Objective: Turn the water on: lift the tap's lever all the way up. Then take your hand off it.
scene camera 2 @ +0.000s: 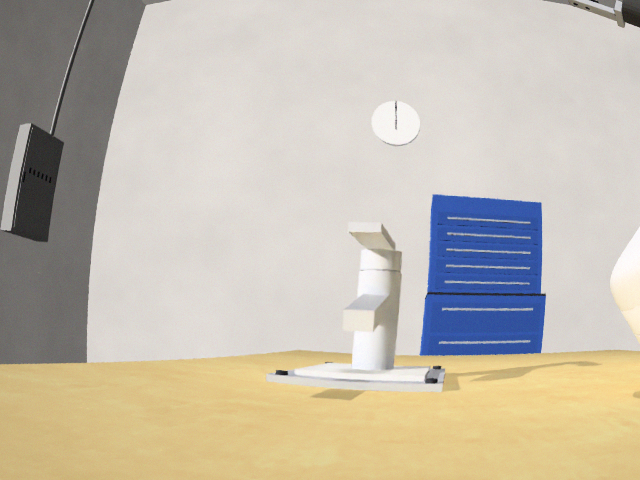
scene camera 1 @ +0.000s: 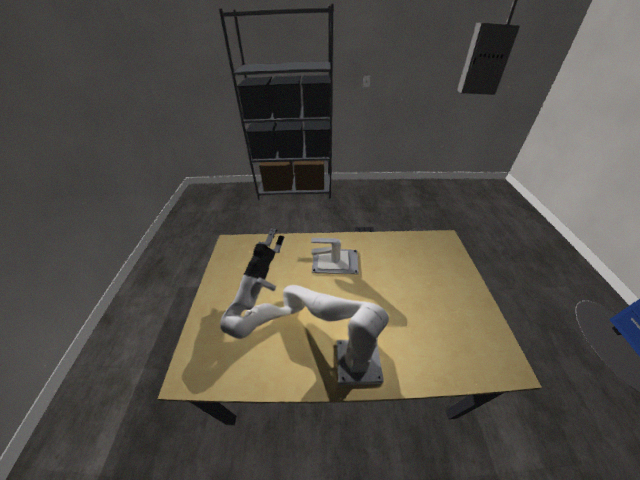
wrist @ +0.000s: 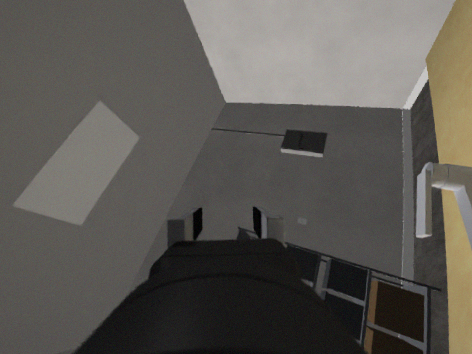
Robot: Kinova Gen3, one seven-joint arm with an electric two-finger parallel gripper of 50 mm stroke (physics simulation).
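Places are measured from the arm's base along level axes (x ahead, y left, z up), in centimetres.
Pixels of known places: gripper, fingertip midpoint: (scene camera 1: 278, 232) (wrist: 227, 218); arm's base, link origin: (scene camera 1: 357, 359).
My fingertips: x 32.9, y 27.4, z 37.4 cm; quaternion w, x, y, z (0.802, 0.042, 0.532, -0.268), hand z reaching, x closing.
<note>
Ahead of a thing's pixels: the offset from my fingertips to its top centre. "*": to the spot under its first point. Level surfaces: height alone.
The white tap @(* dx +18.5, dy -24.0, dz -31.5 cm) (scene camera 1: 336, 252) (scene camera 2: 376, 338) (wrist: 447, 176) stands upright on its base plate near the table's far edge in scene camera 1. Its lever @(dx +21.5, dy -17.7, dz -25.4 cm) (scene camera 1: 324, 240) (scene camera 2: 368, 233) (wrist: 424, 206) sticks out from the top, over the spout @(dx +21.6, dy -16.9, dz -31.1 cm) (scene camera 1: 321, 250) (scene camera 2: 359, 318), and looks roughly level in scene camera 1. My gripper (scene camera 1: 276, 235) (wrist: 227, 218) is open and empty. It is raised above the table, left of the tap and apart from the lever in scene camera 1. Part of it shows at the top right corner of scene camera 2, where the fingertips are cut off.
The tap's base plate (scene camera 1: 353, 268) (scene camera 2: 356, 384) is bolted to the yellow table @(dz -41.0 cm) (scene camera 1: 439, 310) (scene camera 2: 206, 428) (wrist: 460, 280). My arm reaches over the table's left half from its base at the near side. A shelf rack (scene camera 1: 331, 41) and a wall box (scene camera 1: 488, 59) are well beyond the table.
</note>
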